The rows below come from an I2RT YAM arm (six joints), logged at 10 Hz.
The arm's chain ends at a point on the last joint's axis. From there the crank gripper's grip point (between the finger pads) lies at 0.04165 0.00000 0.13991 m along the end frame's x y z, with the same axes.
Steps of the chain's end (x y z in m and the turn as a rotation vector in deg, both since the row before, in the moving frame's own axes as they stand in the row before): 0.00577 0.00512 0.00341 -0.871 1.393 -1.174; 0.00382 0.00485 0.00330 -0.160 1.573 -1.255; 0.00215 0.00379 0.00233 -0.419 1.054 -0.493; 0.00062 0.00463 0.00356 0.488 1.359 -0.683; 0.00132 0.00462 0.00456 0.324 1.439 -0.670; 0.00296 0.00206 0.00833 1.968 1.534 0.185; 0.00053 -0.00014 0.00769 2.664 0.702 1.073; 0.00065 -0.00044 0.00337 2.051 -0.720 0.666; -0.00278 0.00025 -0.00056 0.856 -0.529 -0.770; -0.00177 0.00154 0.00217 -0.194 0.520 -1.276; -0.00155 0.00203 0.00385 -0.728 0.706 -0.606; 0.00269 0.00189 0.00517 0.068 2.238 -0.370
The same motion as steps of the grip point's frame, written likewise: 0.00917 0.00635 0.00235 -0.871 1.393 -1.174; 0.00764 0.00428 0.00210 -0.160 1.573 -1.255; 0.00472 0.00444 0.00154 -0.419 1.054 -0.493; 0.00392 0.00293 0.00253 0.488 1.359 -0.683; 0.00481 0.00332 0.00347 0.324 1.439 -0.670; 0.00670 -0.00258 0.00708 1.968 1.534 0.185; 0.00229 -0.00583 0.00704 2.664 0.702 1.073; -0.00108 -0.00498 0.00380 2.051 -0.720 0.666; -0.00409 -0.00239 -0.00020 0.856 -0.529 -0.770; -0.00051 0.00107 0.00179 -0.194 0.520 -1.276; 0.00018 0.00335 0.00332 -0.728 0.706 -0.606; 0.00812 0.00144 0.00344 0.068 2.238 -0.370
